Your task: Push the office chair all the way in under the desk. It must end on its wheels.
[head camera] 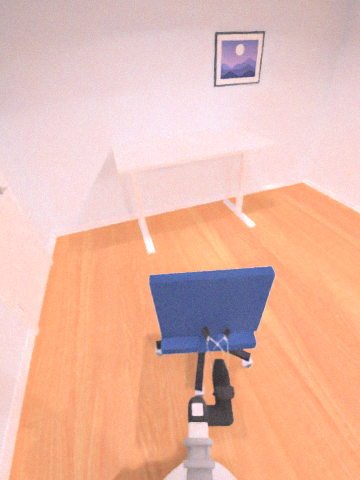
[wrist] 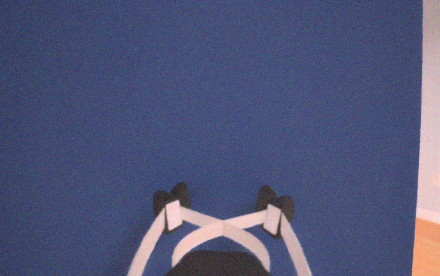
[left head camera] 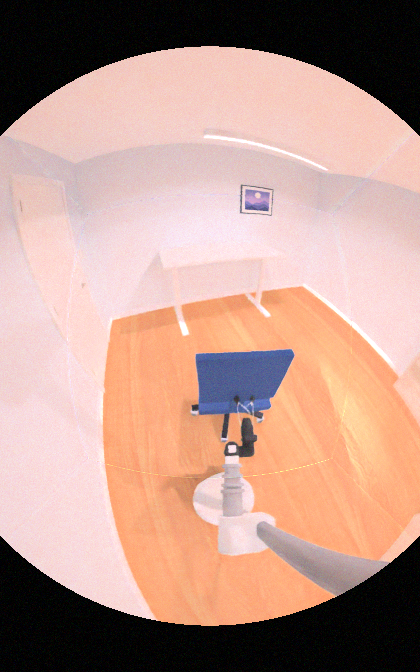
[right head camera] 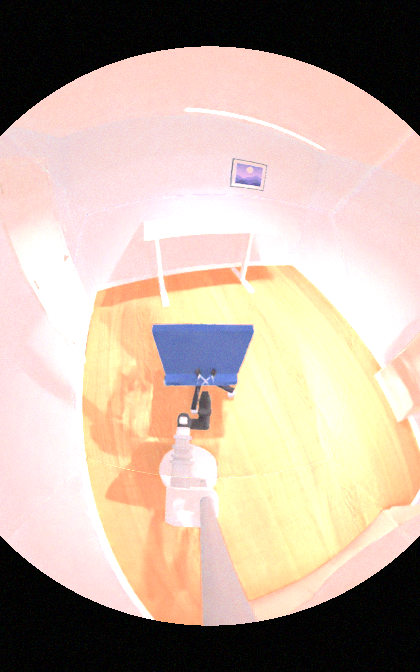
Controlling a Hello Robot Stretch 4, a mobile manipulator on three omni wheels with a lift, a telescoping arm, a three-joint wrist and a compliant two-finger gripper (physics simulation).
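Frame: origin at the robot's base, x ahead, y left, z up, level; metres.
Where they show: gripper, fingertip midpoint: (head camera: 215, 326) (wrist: 223, 200) (left head camera: 243, 394).
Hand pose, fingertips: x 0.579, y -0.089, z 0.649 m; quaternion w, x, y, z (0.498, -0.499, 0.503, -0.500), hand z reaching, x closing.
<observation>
After its pixels a point has its place.
The blue office chair (head camera: 212, 305) {x 0.588, y -0.072, z 0.795 m} (left head camera: 242, 377) {x 0.587, y -0.062, z 0.809 m} (right head camera: 202, 350) (wrist: 215, 100) {x 0.588, y -0.078, z 0.741 m} stands upright on its wheels, its backrest toward me and roughly parallel to the desk's front edge. The white desk (head camera: 190, 150) {x 2.170, y -0.019, z 0.923 m} (left head camera: 215, 256) {x 2.029, y 0.056, z 0.923 m} (right head camera: 195, 229) stands against the far wall, with a stretch of floor between it and the chair. My gripper (head camera: 217, 332) {x 0.579, y -0.089, z 0.649 m} (left head camera: 244, 399) {x 0.579, y -0.089, z 0.649 m} (right head camera: 205, 373) (wrist: 223, 200) {x 0.579, y -0.089, z 0.649 m} is open, its two fingertips at the lower part of the backrest's rear face. Whether they touch it I cannot tell. The backrest hides the seat and part of the wheeled base.
The desk's left foot (head camera: 146, 236) and right foot (head camera: 240, 214) reach forward over the wood floor (head camera: 90, 325) {x 0.973, y 0.838, z -0.027 m}. A framed picture (head camera: 239, 59) {x 2.952, y -0.565, z 1.592 m} hangs above the desk. A door (left head camera: 45, 240) {x 1.191, y 1.361, z 1.516 m} is in the left wall. A pale piece of furniture (right head camera: 400, 380) stands at the right.
</observation>
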